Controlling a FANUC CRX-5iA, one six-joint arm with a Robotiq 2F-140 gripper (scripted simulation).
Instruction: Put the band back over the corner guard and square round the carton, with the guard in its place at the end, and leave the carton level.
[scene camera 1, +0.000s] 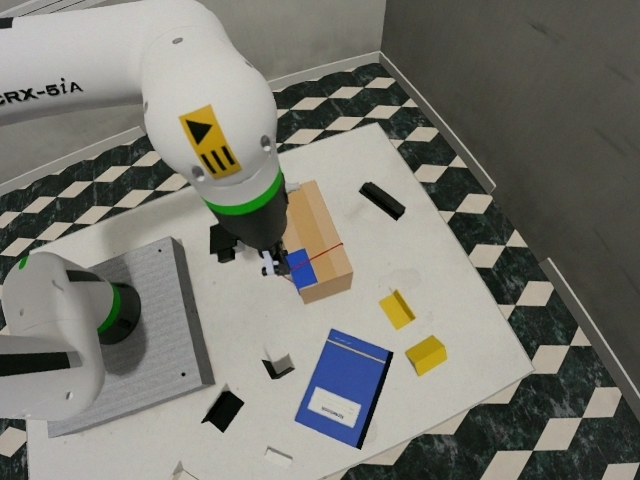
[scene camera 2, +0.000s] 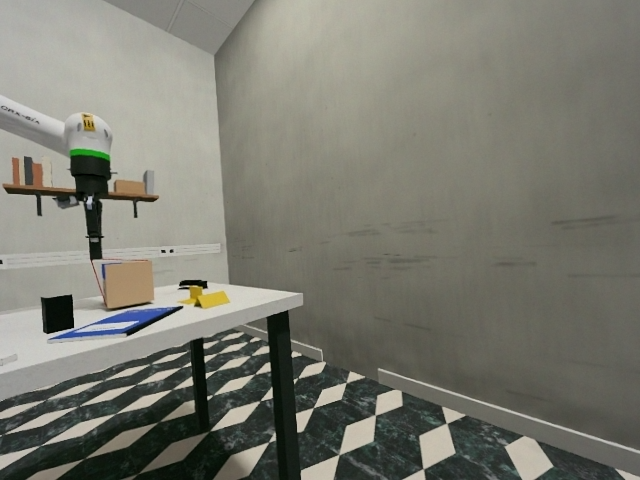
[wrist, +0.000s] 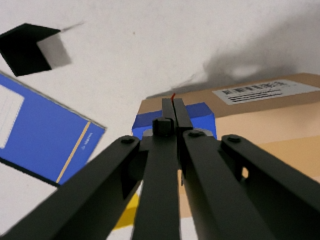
Note:
I see my gripper (scene camera 2: 96, 259), a carton (scene camera 1: 309, 225) and a black bar (scene camera 1: 371, 191).
The carton shows as well in scene camera 2 (scene camera 2: 126, 283). My gripper is seen too in scene camera 1 (scene camera 1: 283, 271) and in the wrist view (wrist: 171, 113).

